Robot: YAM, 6 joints.
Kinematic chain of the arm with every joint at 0, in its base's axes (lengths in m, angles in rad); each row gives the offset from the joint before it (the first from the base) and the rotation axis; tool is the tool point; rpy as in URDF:
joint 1: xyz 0 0 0.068 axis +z
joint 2: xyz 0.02 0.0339 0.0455 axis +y
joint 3: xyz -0.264 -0.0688 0 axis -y
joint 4: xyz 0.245 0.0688 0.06 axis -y
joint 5: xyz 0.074 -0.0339 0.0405 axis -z
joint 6: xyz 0.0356 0 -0.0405 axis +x
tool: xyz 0 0 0 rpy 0 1.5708 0
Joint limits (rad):
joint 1: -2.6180..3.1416
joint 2: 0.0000..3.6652
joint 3: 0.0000..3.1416
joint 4: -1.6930..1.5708
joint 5: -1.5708..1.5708
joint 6: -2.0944..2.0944
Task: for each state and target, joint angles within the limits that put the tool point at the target. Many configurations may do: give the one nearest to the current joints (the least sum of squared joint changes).
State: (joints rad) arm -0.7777 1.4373 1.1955 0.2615 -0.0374 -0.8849
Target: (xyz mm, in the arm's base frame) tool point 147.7 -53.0 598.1
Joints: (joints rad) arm -0.3730 1.0877 1.5761 0.3720 -0.1258 -0.8849
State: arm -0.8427 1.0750 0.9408 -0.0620 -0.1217 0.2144
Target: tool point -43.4 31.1 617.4
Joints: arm -0.6333 0.6843 1.6656 0.1682 0.0172 0.2144
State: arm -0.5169 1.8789 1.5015 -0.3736 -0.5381 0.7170
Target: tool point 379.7 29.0 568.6
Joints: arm 0.0323 1.8267 2.2615 -0.0241 -0.4887 0.7170
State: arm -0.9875 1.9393 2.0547 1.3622 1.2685 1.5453
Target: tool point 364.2 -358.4 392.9
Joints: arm -0.7145 2.3541 2.1923 1.1090 1.1230 1.5453
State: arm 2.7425 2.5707 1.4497 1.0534 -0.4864 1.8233
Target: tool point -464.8 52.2 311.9
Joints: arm 2.9913 2.0627 1.4509 1.1909 -0.5291 1.8233
